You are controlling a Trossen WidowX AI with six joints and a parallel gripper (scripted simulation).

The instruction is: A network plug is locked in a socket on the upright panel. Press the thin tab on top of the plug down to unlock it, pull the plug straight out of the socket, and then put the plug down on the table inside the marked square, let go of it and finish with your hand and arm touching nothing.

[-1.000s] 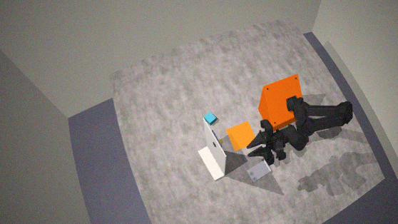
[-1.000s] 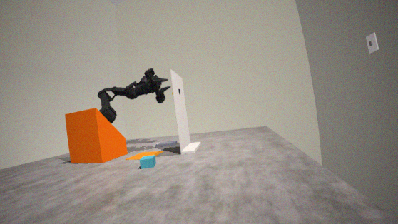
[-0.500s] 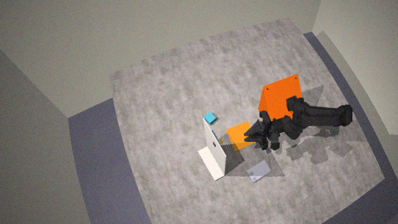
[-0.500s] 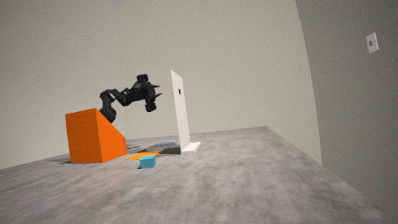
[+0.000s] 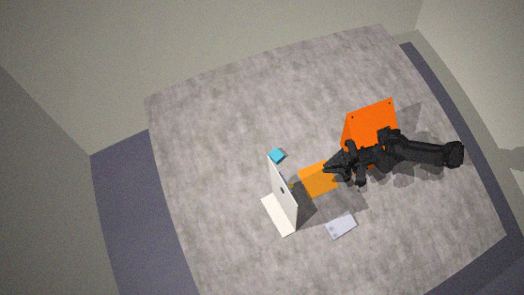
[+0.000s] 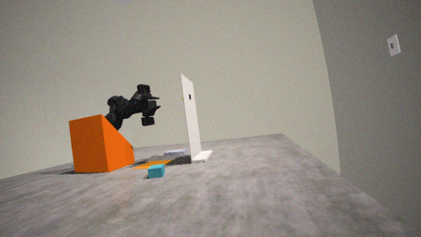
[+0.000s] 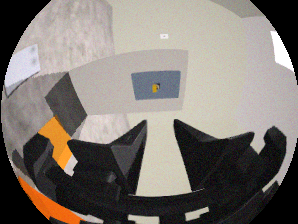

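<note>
My gripper tip is now 12 cm short of the network plug and 1 cm to the right of it. Also, from my gripper tip: upright white panel: 14 cm ahead, 10 cm below, 2 cm to the left; flat grey plate: 25 cm below, 15 cm to the left, 4 cm behind; orange square: 25 cm below, 6 cm to the right, 3 cm behind.
</note>
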